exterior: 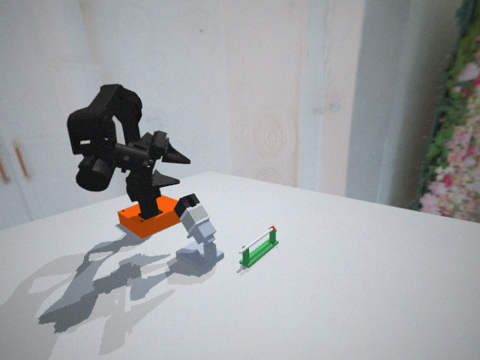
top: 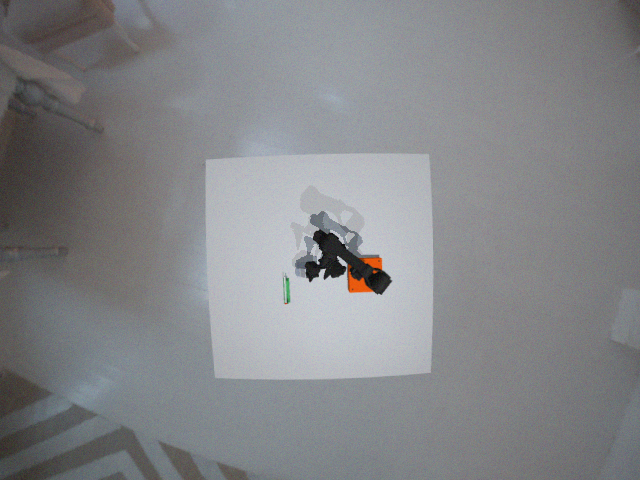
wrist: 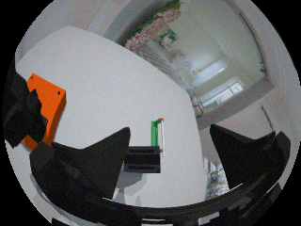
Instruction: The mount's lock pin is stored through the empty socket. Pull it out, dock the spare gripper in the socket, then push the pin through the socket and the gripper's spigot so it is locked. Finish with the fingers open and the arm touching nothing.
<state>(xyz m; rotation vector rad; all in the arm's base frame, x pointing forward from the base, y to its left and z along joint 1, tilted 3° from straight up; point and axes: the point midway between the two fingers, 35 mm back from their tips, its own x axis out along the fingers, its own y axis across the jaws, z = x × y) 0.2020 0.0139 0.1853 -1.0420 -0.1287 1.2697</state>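
The green cradle lies 20 cm below my gripper tip, 17 cm ahead of it and 11 cm to the left of it. The rest, counted from my gripper tip: grey mount 17 cm below, 8 cm ahead, 2 cm to the right; then spare gripper 11 cm below, 5 cm ahead, 2 cm to the right.
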